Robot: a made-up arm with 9 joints. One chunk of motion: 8 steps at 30 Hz.
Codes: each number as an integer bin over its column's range. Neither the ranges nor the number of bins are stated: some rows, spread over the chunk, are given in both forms.
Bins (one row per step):
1: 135 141 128 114 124 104 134 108 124
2: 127 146 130 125 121 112 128 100 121
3: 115 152 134 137 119 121 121 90 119
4: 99 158 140 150 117 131 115 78 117
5: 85 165 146 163 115 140 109 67 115
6: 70 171 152 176 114 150 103 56 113
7: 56 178 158 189 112 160 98 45 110
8: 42 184 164 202 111 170 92 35 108
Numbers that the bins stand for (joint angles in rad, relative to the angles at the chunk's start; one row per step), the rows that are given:
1: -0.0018 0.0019 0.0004 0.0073 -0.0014 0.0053 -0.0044 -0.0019 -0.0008
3: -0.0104 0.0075 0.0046 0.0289 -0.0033 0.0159 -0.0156 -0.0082 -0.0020
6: -0.0298 0.0172 0.0173 0.0656 -0.0053 0.0341 -0.0311 -0.0202 -0.0034
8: -0.0419 0.0238 0.0258 0.0901 -0.0065 0.0467 -0.0406 -0.0276 -0.0046
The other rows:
2: -0.0052 0.0044 0.0018 0.0176 -0.0025 0.0103 -0.0096 -0.0047 -0.0015
4: -0.0173 0.0105 0.0088 0.0412 -0.0041 0.0222 -0.0208 -0.0125 -0.0025
5: -0.0233 0.0141 0.0131 0.0534 -0.0049 0.0278 -0.0260 -0.0164 -0.0029
7: -0.0358 0.0207 0.0215 0.0779 -0.0061 0.0404 -0.0355 -0.0241 -0.0041

